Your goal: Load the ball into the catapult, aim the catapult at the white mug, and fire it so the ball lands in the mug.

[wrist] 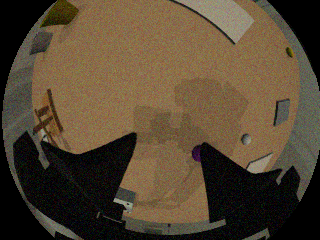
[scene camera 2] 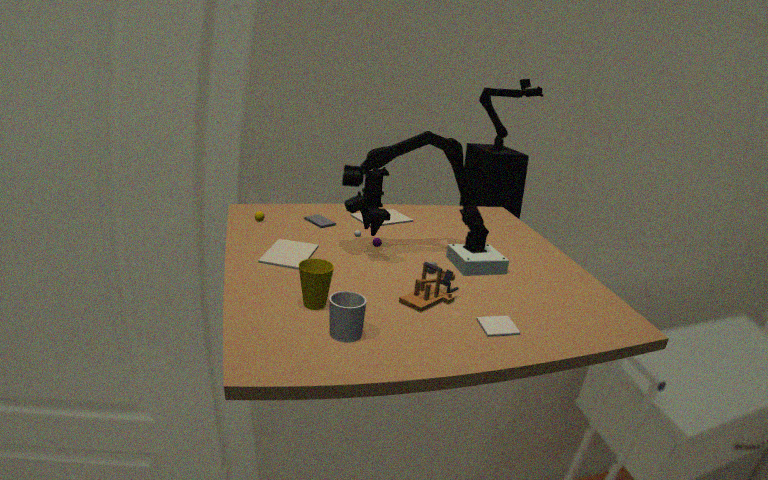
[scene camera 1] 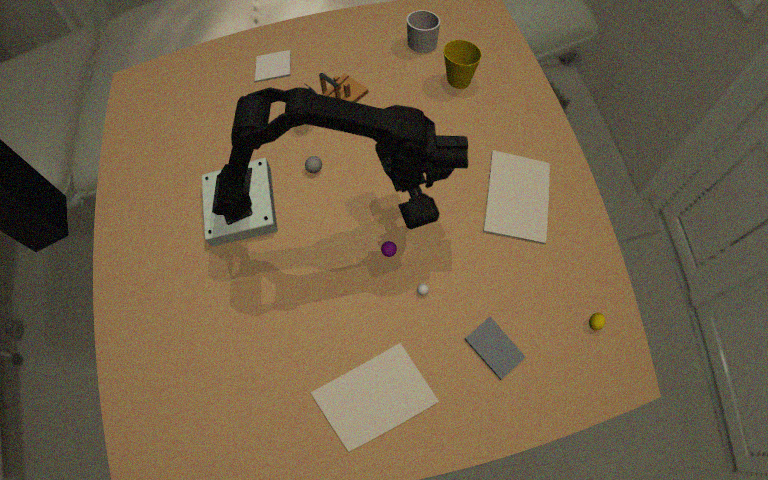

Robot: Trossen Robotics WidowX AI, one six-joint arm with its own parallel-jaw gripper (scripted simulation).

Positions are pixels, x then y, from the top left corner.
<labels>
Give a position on a wooden catapult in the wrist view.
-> At 48, 110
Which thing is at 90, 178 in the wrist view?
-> My gripper.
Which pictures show the wooden catapult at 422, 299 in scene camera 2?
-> The wrist view, scene camera 2 and scene camera 1: all of them.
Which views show my gripper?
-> The wrist view, scene camera 2 and scene camera 1: all of them.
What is my gripper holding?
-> Nothing.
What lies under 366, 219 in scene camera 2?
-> My gripper.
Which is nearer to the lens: the yellow cup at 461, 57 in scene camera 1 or the grey card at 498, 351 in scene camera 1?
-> The grey card.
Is my gripper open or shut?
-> Open.
</labels>
